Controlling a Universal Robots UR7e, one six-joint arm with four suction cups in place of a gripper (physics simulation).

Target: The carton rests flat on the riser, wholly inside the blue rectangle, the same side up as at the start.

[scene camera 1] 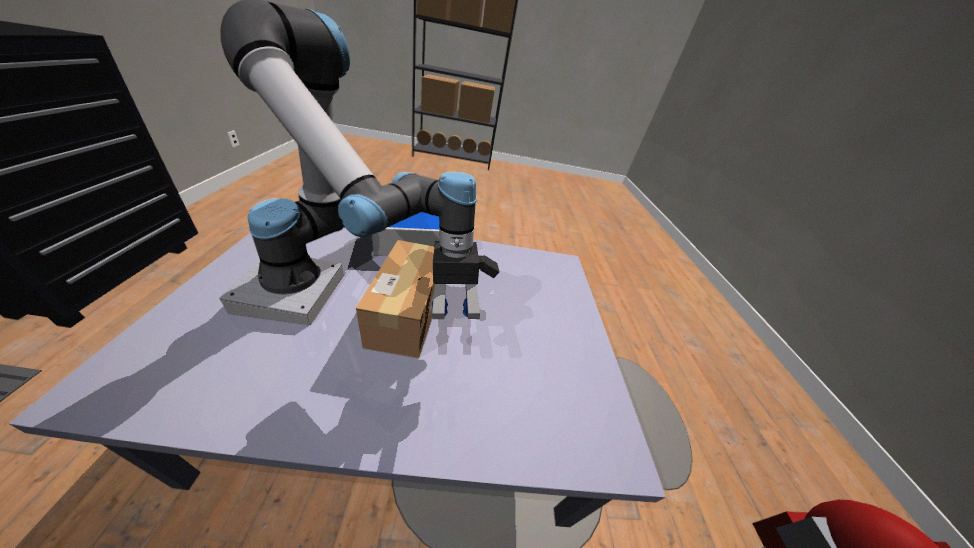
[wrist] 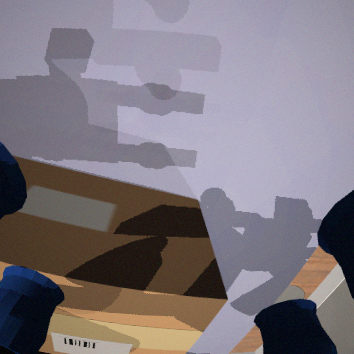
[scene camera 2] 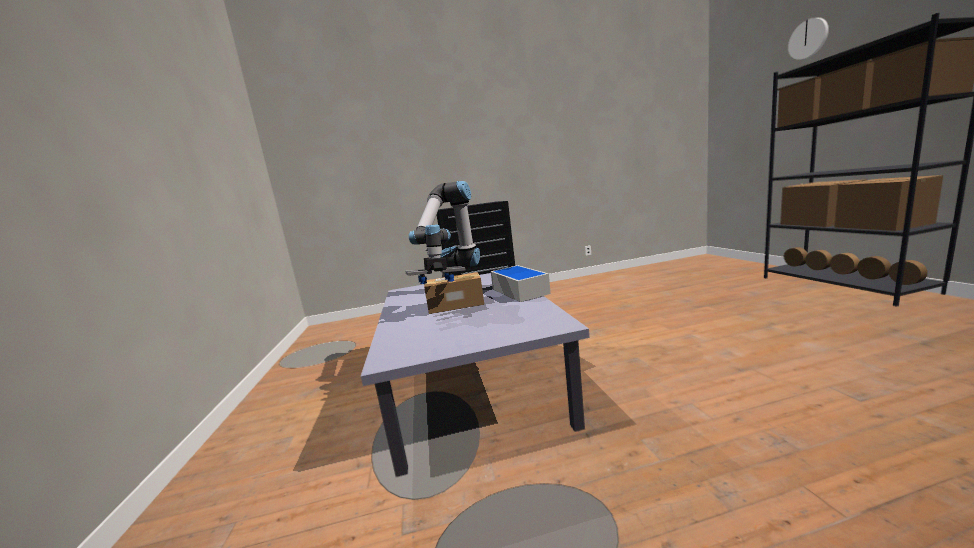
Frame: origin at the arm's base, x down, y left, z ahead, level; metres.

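Seen in the pictures: end effector, tool point: (scene camera 1: 454,293) (wrist: 166,269) (scene camera 2: 436,281); arm's base, origin of the base link: (scene camera 1: 289,276).
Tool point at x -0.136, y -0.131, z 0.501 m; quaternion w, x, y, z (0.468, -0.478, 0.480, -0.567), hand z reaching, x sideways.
Pixels of each thing's middle, then the offset from my tool point to it. Level surfaces: height alone.
- brown carton, body centre: (wrist: 63,257) (scene camera 1: 407,294) (scene camera 2: 454,292) dy +0.095, dx +0.113, dz -0.139 m
- riser, body centre: (scene camera 1: 422,230) (scene camera 2: 518,282) dy +0.493, dx +0.131, dz -0.167 m
- blue rectangle, body centre: (scene camera 1: 422,217) (scene camera 2: 517,272) dy +0.493, dx +0.071, dz -0.167 m
- table, its level: dx +0.191 m
A brown carton (scene camera 1: 393,293) (scene camera 2: 454,294) (wrist: 60,235) stands flat on the table, tape and barcode label upward. The riser (scene camera 1: 408,235) (scene camera 2: 535,287), a pale box, stands near the table's far edge in scene camera 1; the blue rectangle (scene camera 1: 418,221) (scene camera 2: 519,273) on its top is partly hidden by the arm there. My gripper (scene camera 1: 455,310) (scene camera 2: 436,278) (wrist: 172,245) is low at the carton's long side, its cups near the height of the carton's top. One cup overlaps the carton's top edge in the wrist view. No cup shows a clear seal on the carton; the gripper reads as open.
The table (scene camera 1: 531,422) (scene camera 2: 476,340) carries the arm's base plate (scene camera 1: 272,310), left of the carton in scene camera 1. A black drawer cabinet (scene camera 1: 74,170) and a shelf rack (scene camera 2: 771,197) stand on the floor. A red object (scene camera 1: 858,521) shows at the lower right.
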